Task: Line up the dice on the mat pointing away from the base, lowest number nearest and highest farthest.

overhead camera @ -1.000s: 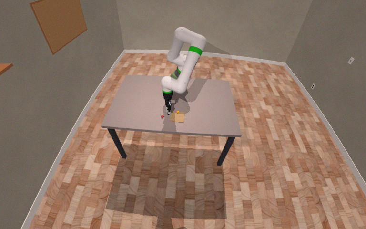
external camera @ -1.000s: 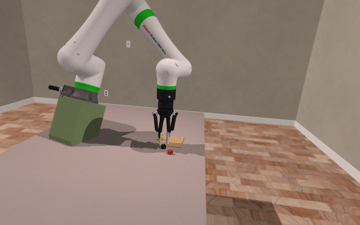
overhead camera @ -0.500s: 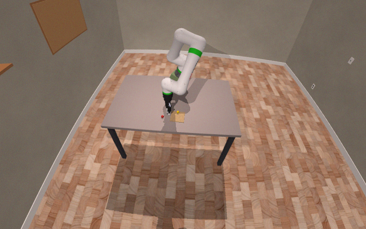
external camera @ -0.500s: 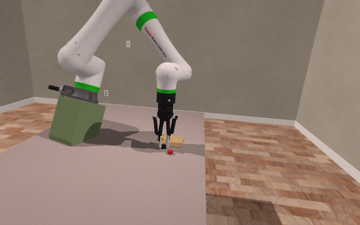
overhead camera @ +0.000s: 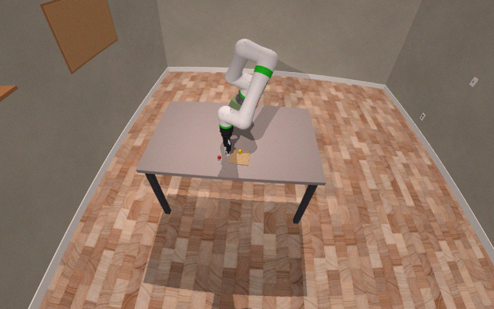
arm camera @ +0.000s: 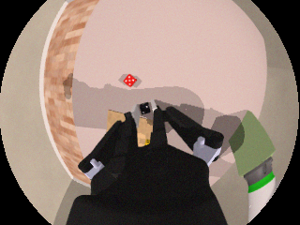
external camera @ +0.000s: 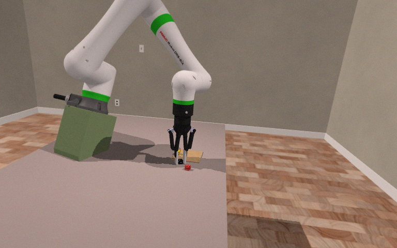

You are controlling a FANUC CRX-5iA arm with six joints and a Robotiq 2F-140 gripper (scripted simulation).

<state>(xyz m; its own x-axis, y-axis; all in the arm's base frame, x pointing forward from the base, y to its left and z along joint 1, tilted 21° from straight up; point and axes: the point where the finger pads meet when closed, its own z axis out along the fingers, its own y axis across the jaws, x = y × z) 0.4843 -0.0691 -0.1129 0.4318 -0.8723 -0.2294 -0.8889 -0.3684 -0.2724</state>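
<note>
My gripper is now 20 mm above the black die. Also, from my hand: yellow die (30 mm behind, 100 mm to the left, 20 mm below); then red die (40 mm ahead, 60 mm to the right, 20 mm below); then tan mat (20 mm ahead, 100 mm to the left, 30 mm below).
</note>
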